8 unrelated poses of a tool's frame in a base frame.
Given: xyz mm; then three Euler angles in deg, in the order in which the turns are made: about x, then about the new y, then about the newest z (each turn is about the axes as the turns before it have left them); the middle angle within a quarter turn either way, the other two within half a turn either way.
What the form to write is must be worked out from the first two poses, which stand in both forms.
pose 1, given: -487.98 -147.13 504.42 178.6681 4.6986 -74.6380
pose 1, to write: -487.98 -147.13 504.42 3.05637 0.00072 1.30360
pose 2, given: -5.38 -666.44 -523.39 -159.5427 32.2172 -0.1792
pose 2, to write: -5.38 -666.44 -523.39 -2.72797 -0.52429 -0.21348
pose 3, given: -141.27 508.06 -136.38 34.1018 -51.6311 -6.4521
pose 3, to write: -141.27 508.06 -136.38 0.88652 -0.62130 -0.70971
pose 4, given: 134.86 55.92 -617.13 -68.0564 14.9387 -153.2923
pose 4, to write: 134.86 55.92 -617.13 1.13984 -0.52699 3.08876
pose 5, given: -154.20 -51.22 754.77 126.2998 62.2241 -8.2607
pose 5, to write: -154.20 -51.22 754.77 1.87694 -0.41432 1.04280
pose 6, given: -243.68 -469.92 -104.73 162.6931 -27.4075 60.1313
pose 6, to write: -243.68 -469.92 -104.73 2.58339 -0.03912 -1.11246
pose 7, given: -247.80 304.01 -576.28 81.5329 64.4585 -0.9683
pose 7, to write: -247.80 304.01 -576.28 1.50654 0.15011 1.11964
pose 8, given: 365.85 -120.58 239.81 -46.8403 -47.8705 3.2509
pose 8, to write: 365.85 -120.58 239.81 -1.02589 -0.48377 0.71279
